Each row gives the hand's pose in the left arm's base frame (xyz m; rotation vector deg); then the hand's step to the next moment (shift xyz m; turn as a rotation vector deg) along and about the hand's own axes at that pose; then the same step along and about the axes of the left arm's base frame.
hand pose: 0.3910 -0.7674 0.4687 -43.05 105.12 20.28
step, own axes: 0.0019 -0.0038 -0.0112 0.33 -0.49 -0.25
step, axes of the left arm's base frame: -0.0062 -0.0098 0.0030 0.06 -0.62 -0.15
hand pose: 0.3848 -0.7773 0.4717 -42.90 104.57 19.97
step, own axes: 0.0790 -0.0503 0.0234 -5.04 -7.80 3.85
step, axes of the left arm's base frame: 0.0320 -0.0507 -0.0757 8.94 -2.11 4.08
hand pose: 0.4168 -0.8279 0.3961 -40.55 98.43 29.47
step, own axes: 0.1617 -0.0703 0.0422 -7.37 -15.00 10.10
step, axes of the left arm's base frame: 0.0512 -0.0537 -0.1654 18.70 -2.71 4.91
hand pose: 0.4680 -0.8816 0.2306 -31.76 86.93 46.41
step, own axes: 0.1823 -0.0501 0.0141 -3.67 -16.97 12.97
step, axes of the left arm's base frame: 0.0254 0.0004 -0.1879 21.61 -1.33 0.98
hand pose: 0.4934 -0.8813 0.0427 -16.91 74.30 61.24
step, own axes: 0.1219 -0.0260 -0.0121 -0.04 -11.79 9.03
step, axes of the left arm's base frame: 0.0001 0.0353 -0.1201 14.77 0.27 -1.51
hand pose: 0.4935 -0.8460 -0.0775 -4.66 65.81 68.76
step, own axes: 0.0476 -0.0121 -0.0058 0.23 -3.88 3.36
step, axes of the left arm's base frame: 0.0011 0.0238 -0.0433 5.09 0.49 -0.49
